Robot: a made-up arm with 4 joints. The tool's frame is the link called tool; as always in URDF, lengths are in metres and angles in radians. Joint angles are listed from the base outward.
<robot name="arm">
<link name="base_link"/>
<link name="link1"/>
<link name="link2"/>
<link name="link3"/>
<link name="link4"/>
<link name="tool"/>
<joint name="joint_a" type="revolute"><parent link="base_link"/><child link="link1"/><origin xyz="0.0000 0.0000 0.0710" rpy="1.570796 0.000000 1.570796"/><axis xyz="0 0 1"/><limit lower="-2.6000" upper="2.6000"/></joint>
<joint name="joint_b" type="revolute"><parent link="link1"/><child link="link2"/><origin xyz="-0.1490 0.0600 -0.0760" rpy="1.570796 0.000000 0.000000"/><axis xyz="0 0 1"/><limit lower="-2.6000" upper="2.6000"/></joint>
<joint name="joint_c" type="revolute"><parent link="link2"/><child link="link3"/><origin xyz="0.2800 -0.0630 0.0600" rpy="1.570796 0.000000 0.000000"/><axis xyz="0 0 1"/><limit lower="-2.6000" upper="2.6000"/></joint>
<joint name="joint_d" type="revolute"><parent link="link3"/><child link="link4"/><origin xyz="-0.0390 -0.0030 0.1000" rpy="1.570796 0.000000 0.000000"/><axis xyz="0 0 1"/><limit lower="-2.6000" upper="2.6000"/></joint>
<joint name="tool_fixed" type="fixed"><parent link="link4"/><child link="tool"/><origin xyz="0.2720 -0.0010 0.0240" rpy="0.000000 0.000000 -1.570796"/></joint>
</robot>
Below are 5 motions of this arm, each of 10 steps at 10 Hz.
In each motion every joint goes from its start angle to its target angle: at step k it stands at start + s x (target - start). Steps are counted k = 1, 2, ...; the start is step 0. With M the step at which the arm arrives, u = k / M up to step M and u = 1 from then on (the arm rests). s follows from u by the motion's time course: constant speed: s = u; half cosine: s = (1 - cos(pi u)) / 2; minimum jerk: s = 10 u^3 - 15 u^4 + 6 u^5.
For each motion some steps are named. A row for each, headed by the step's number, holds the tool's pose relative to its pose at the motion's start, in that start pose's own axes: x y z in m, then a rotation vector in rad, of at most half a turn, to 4 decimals.
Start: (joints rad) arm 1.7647 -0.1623 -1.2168 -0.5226
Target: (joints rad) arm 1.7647 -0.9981 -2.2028 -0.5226
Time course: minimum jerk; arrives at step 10
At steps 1, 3, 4, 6, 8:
1: -0.0018 -0.0014 0.0018 0.0040 0.0100 0.0025
3: -0.0296 -0.0275 0.0370 0.0735 0.1940 0.0369
4: -0.0468 -0.0540 0.0742 0.1392 0.3817 0.0523
6: -0.0491 -0.1150 0.1584 0.2770 0.8301 0.0102
8: -0.0248 -0.1553 0.2054 0.3573 1.1408 -0.0898

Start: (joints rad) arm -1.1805 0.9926 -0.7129 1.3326
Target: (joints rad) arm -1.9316 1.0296 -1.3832 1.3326
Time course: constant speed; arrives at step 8
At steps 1, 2, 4, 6, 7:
1: -0.0218 -0.0050 -0.0256 -0.0511 -0.0460 0.0506
2: -0.0442 -0.0128 -0.0501 -0.0981 -0.0911 0.1063
4: -0.0900 -0.0370 -0.0946 -0.1786 -0.1772 0.2321
6: -0.1359 -0.0721 -0.1320 -0.2393 -0.2556 0.3748
7: -0.1583 -0.0934 -0.1475 -0.2616 -0.2911 0.4517

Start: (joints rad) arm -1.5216 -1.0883 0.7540 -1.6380
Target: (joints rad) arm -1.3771 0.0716 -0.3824 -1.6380
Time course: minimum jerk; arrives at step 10
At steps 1, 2, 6, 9, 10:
1: 0.0010 0.0025 -0.0013 -0.0066 0.0099 -0.0080
2: 0.0068 0.0167 -0.0090 -0.0435 0.0672 -0.0553
6: 0.1052 0.1299 -0.1406 -0.2835 0.7941 -0.7844
9: 0.1533 0.1426 -0.2173 -0.2288 1.1114 -1.2133
10: 0.1545 0.1426 -0.2194 -0.2255 1.1194 -1.2256

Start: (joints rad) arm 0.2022 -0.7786 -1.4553 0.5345
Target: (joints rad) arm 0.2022 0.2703 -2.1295 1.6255
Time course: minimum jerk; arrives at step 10
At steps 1, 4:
1: -0.0003 -0.0011 -0.0016 0.0004 -0.0106 0.0083
4: -0.0055 -0.0630 -0.0797 -0.0560 -0.3932 0.3390

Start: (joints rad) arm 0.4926 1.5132 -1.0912 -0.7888
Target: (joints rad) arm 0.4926 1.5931 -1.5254 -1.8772
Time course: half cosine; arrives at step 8
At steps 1, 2, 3, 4, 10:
1: 0.0123 0.0000 0.0025 0.0134 0.0101 -0.0428
2: 0.0473 -0.0027 0.0081 0.0492 0.0418 -0.1644
3: 0.0982 -0.0144 0.0120 0.0962 0.0970 -0.3453
4: 0.1539 -0.0384 0.0083 0.1403 0.1735 -0.5565
10: 0.2569 -0.1357 -0.0463 0.1871 0.4246 -1.0908

